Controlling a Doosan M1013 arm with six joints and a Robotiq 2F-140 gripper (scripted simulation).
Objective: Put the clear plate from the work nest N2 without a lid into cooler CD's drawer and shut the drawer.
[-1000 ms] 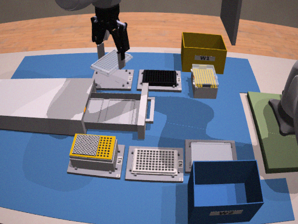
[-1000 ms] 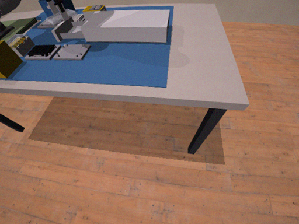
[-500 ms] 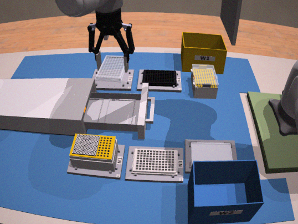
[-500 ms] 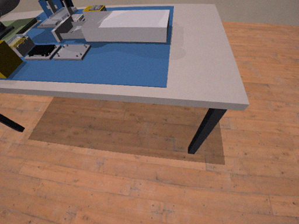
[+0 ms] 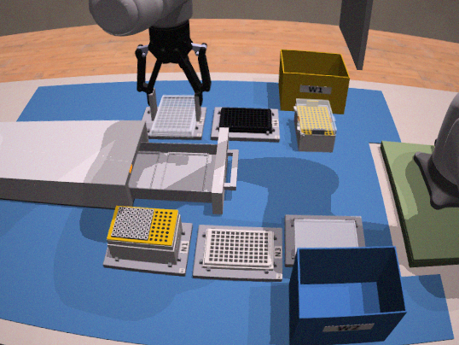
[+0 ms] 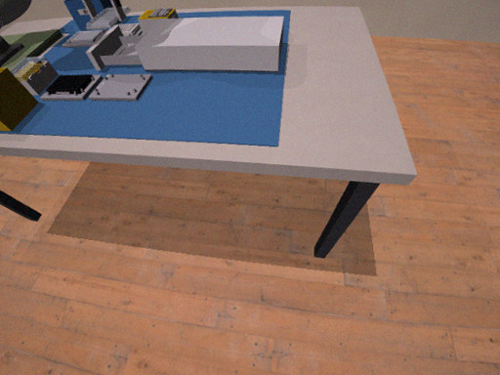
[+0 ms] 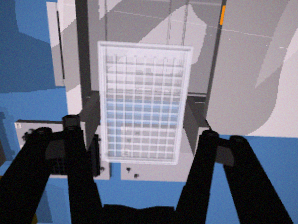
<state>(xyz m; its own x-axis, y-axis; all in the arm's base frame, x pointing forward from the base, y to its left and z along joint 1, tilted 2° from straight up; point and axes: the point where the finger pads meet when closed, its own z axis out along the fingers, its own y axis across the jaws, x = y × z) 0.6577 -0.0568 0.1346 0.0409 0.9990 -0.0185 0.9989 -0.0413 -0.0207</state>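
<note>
Right now the drawer is 30 mm ahead of my hand, 40 mm to the left of it and 140 mm below it. Round my hand: clear plate 20 mm below; N2 label 30 mm behind, 150 mm to the right, 150 mm below; cooler CD 160 mm ahead, 40 mm to the left, 130 mm below.
</note>
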